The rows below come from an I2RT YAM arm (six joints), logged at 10 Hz.
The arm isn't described. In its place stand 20 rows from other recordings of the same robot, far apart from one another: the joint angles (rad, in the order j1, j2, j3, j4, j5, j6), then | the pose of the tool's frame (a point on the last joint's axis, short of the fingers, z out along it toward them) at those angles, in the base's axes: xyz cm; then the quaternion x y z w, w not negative.
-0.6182, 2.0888, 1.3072, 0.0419, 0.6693, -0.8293 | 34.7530 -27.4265 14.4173 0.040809 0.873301 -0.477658 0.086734
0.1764, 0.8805, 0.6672, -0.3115, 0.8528, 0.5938 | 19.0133 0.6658 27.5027 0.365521 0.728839 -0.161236 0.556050
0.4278, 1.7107, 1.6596, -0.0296, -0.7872, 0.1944 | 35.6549 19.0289 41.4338 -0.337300 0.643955 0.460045 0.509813
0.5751, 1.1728, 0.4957, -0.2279, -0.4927, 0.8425 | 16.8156 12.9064 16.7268 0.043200 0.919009 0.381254 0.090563
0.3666, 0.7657, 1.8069, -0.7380, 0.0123, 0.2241 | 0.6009 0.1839 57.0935 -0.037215 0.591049 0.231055 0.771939
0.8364, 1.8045, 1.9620, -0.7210, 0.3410, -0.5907 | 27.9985 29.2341 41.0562 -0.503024 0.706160 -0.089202 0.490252
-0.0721, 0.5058, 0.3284, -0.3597, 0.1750, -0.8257 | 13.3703 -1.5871 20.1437 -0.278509 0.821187 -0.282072 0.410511
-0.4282, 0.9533, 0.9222, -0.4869, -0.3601, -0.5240 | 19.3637 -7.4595 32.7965 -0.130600 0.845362 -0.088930 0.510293
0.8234, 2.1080, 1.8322, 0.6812, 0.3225, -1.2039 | 35.2359 36.3613 37.3830 -0.390114 0.400978 -0.242605 0.792572
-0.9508, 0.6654, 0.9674, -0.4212, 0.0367, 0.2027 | 7.8644 -11.2409 39.3612 0.418010 0.620231 -0.255255 0.612720
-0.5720, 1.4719, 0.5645, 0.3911, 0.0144, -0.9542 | 24.1364 -15.5998 16.6019 -0.160583 0.849129 -0.352252 0.359320
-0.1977, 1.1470, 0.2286, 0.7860, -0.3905, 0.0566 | 21.2332 -2.8713 18.1773 -0.033191 0.748289 0.100042 0.654946
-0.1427, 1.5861, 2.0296, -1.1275, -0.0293, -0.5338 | 30.1577 -4.2276 46.7549 -0.181663 0.884767 -0.129863 0.409050
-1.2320, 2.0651, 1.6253, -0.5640, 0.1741, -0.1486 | 14.4093 -42.7463 20.3885 0.513975 0.806978 -0.241800 0.161709
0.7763, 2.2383, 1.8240, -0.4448, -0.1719, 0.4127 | 35.4691 35.6830 19.4541 -0.198262 0.913093 0.261069 0.242478
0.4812, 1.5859, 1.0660, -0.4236, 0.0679, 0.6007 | 29.4268 15.0924 21.9162 0.067222 0.948344 0.131109 0.280953
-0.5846, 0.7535, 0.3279, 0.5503, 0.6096, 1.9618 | 13.6996 -11.5100 26.0458 0.669410 -0.030049 0.301176 0.678439
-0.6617, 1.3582, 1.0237, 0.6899, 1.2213, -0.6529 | 21.3148 -20.8402 37.7790 0.472795 0.465714 -0.670128 0.332422
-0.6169, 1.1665, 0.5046, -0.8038, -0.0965, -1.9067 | 13.0673 -8.8473 14.4136 -0.601615 0.795605 -0.035331 0.061838
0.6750, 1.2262, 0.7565, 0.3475, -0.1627, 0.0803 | 21.8707 18.2445 29.1290 -0.270193 0.697953 0.300093 0.591440
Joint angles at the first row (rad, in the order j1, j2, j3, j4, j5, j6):
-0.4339, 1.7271, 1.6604, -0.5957, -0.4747, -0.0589
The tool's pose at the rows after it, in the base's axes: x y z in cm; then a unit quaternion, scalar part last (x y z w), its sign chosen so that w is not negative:
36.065 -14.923 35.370 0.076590 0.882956 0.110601 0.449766
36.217 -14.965 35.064 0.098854 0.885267 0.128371 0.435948
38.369 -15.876 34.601 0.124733 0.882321 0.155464 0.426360
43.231 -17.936 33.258 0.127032 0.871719 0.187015 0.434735
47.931 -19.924 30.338 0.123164 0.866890 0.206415 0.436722
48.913 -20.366 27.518 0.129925 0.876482 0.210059 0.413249
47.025 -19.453 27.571 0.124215 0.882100 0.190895 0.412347
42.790 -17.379 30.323 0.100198 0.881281 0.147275 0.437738
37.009 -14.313 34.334 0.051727 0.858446 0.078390 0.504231
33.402 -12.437 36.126 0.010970 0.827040 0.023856 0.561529
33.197 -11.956 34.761 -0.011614 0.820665 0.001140 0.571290
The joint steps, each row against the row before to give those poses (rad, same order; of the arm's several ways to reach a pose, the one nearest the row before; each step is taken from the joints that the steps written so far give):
0.0000, 0.0000, 0.0148, -0.0488, 0.0015, 0.0225
0.0000, 0.0134, 0.0119, -0.0259, -0.0084, 0.0454
0.0000, 0.0969, 0.1037, -0.0206, -0.0248, 0.0660
0.0000, 0.2148, 0.2331, 0.0076, -0.0572, 0.0442
0.0011, 0.2410, 0.2640, -0.0149, -0.0382, 0.0156
0.0004, 0.0630, 0.0129, -0.0080, 0.0035, -0.0102
0.0027, -0.1202, -0.1983, 0.0710, 0.0328, -0.0294
0.0065, -0.2327, -0.2640, 0.0846, 0.0583, -0.0569
0.0163, -0.2987, -0.2773, 0.1374, 0.0721, -0.0805
0.0123, -0.1819, -0.1728, 0.1377, 0.0427, -0.0667
0.0122, -0.0233, -0.0866, 0.0912, 0.0199, -0.0485

